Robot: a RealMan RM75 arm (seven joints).
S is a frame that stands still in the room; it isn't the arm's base.
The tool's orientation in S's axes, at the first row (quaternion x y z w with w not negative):
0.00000, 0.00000, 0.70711, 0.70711
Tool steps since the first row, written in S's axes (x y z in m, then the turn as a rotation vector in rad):
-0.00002, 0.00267, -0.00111, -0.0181, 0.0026, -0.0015
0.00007, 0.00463, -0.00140, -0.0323, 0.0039, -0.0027
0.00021, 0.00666, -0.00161, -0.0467, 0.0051, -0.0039
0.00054, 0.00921, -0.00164, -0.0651, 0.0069, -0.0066
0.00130, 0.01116, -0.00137, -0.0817, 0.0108, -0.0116
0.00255, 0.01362, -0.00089, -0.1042, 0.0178, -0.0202
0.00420, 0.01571, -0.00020, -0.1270, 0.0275, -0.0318
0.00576, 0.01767, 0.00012, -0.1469, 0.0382, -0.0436
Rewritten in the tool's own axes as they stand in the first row. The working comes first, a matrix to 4 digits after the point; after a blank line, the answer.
The tool's axes in the first row as the columns of a matrix, in S's axes (used below as rounded here):
0.0000, -1.0000, 0.0000
1.0000, 0.0000, 0.0000
0.0000, 0.0000, 1.0000

0.00267, 0.00002, -0.00111, 0.0026, 0.0181, -0.0015
0.00463, -0.00007, -0.00140, 0.0039, 0.0323, -0.0027
0.00666, -0.00021, -0.00161, 0.0051, 0.0467, -0.0039
0.00921, -0.00054, -0.00164, 0.0069, 0.0651, -0.0066
0.01116, -0.00130, -0.00137, 0.0108, 0.0817, -0.0116
0.01362, -0.00255, -0.00089, 0.0178, 0.1042, -0.0202
0.01571, -0.00420, -0.00020, 0.0275, 0.1270, -0.0318
0.01767, -0.00576, 0.00012, 0.0382, 0.1469, -0.0436

